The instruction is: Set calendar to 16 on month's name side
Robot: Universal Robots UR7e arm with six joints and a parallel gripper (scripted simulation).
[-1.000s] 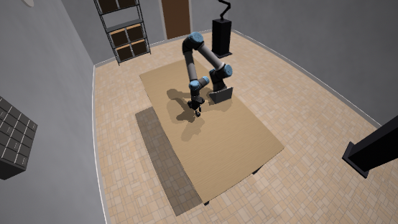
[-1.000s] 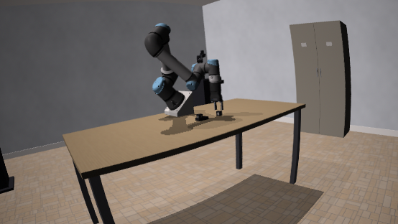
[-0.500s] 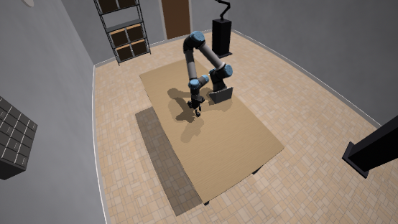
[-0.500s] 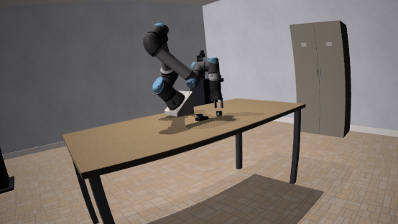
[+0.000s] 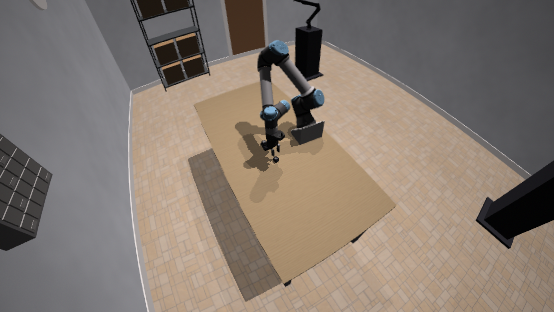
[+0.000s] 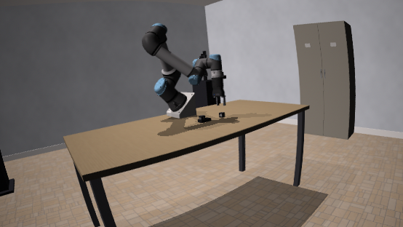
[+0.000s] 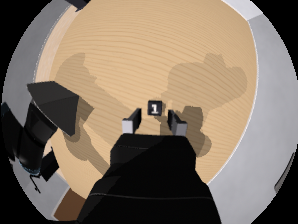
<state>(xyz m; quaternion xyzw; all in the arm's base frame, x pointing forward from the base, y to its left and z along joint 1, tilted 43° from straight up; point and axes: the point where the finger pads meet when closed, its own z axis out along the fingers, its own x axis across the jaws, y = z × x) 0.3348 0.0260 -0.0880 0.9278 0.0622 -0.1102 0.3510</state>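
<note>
Right now my hand is 8 cm above the black date cube. The rest, counted from my hand: dark calendar tray: 15 cm to the right, 9 cm below, 1 cm behind.
</note>
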